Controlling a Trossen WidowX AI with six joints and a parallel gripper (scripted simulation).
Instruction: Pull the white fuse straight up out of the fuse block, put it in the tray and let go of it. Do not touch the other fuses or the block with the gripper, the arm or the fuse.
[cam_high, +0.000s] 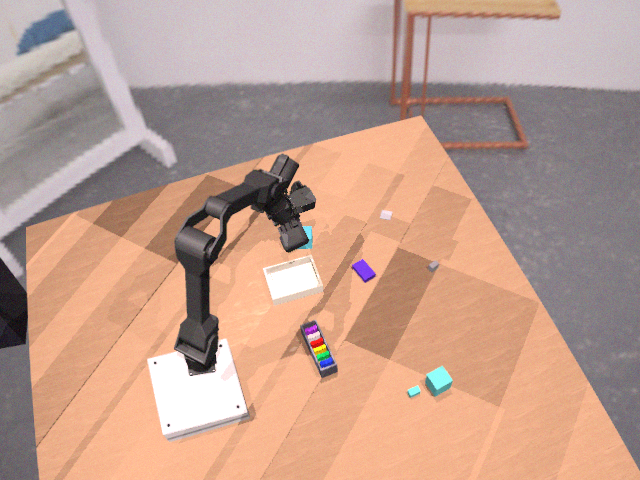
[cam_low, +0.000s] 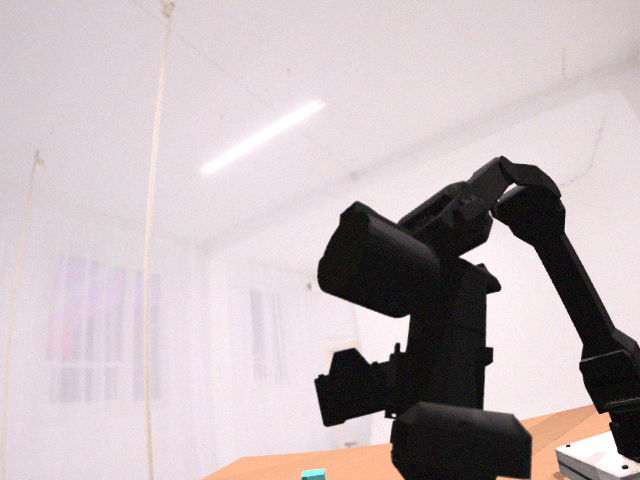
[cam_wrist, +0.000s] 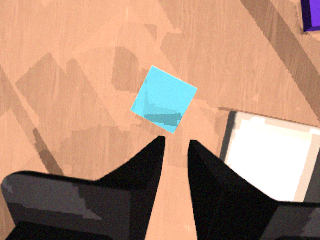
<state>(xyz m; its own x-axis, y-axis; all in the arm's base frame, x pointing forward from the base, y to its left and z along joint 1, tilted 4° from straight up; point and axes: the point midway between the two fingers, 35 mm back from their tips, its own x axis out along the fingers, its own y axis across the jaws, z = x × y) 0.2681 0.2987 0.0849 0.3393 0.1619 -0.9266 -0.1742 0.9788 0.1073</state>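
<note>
Now: gripper tip 28 cm to the left of the white fuse, 7 cm above it and 1 cm past it. From my gripper tip the other things lie so: purple fuse: 26 cm to the right, 7 cm below, 1 cm behind; then cream tray: 10 cm to the right, 9 cm below, 3 cm behind; then purple block: 15 cm ahead, 11 cm to the right, 9 cm below.
</note>
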